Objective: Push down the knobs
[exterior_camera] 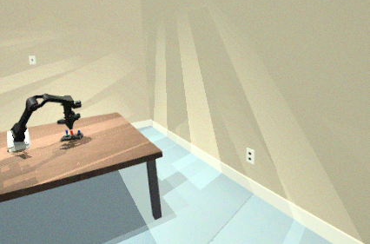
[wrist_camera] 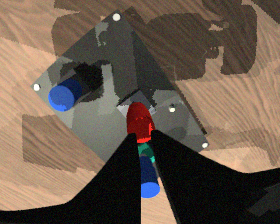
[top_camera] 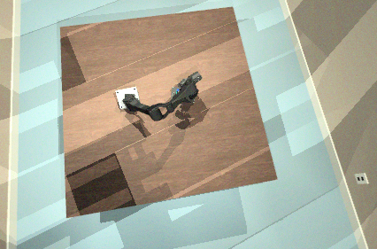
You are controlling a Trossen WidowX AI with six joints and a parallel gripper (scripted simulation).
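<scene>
Now: gripper tip 3 cm above the red knob. Round my gripper tip: blue knob 4 cm behind, 3 cm to the left, 2 cm below.
</scene>
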